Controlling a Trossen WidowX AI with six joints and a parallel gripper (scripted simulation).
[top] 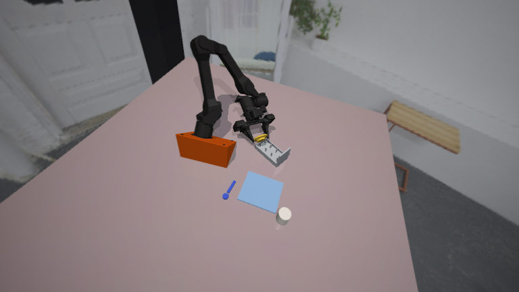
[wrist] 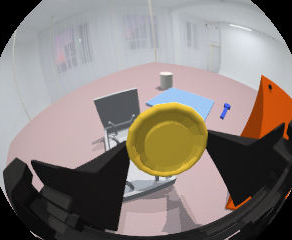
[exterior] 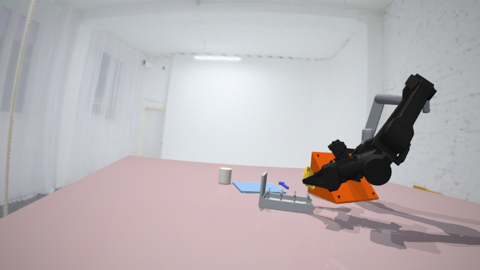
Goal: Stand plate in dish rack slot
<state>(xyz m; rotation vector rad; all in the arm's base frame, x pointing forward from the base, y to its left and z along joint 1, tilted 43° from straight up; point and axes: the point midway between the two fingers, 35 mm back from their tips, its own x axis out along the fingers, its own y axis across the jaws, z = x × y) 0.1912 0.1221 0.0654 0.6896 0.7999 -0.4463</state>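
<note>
My gripper tip is 5 cm short of the grey dish rack, 5 cm above it and 1 cm to the right of it. From my gripper tip the other things lie so: blue spoon 24 cm to the right, 7 cm below, 2 cm behind; then yellow plate 1 cm behind; then light blue mat 18 cm to the right, 9 cm ahead, 7 cm below.
</note>
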